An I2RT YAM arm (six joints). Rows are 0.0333 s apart.
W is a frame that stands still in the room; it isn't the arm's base.
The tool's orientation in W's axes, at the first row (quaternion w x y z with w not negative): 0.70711, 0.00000, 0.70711, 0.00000
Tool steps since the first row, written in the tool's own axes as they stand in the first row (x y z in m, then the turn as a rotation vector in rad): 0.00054, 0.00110, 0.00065, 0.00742, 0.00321, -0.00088; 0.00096, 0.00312, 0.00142, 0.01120, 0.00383, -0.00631; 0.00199, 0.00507, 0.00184, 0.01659, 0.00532, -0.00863; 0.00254, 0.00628, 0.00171, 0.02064, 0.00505, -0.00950; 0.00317, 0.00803, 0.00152, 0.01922, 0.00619, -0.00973; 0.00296, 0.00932, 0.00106, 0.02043, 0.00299, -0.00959; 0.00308, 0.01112, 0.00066, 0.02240, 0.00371, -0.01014; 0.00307, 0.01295, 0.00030, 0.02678, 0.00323, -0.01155; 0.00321, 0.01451, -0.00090, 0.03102, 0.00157, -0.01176; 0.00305, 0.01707, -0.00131, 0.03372, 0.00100, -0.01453; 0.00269, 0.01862, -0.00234, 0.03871, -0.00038, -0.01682; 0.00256, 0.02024, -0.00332, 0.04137, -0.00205, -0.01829; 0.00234, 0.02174, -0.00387, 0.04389, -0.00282, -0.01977
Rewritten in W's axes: 0.00065, 0.00110, -0.00054, -0.00088, 0.00321, -0.00742; 0.00142, 0.00312, -0.00096, -0.00631, 0.00383, -0.01120; 0.00184, 0.00507, -0.00199, -0.00863, 0.00532, -0.01659; 0.00171, 0.00628, -0.00254, -0.00950, 0.00505, -0.02064; 0.00152, 0.00803, -0.00317, -0.00973, 0.00619, -0.01922; 0.00106, 0.00932, -0.00296, -0.00959, 0.00299, -0.02043; 0.00066, 0.01112, -0.00308, -0.01014, 0.00371, -0.02240; 0.00030, 0.01295, -0.00307, -0.01155, 0.00323, -0.02678; -0.00090, 0.01451, -0.00321, -0.01176, 0.00157, -0.03102; -0.00131, 0.01707, -0.00305, -0.01453, 0.00100, -0.03372; -0.00234, 0.01862, -0.00269, -0.01682, -0.00038, -0.03871; -0.00332, 0.02024, -0.00256, -0.01829, -0.00205, -0.04137; -0.00387, 0.02174, -0.00234, -0.01977, -0.00282, -0.04389
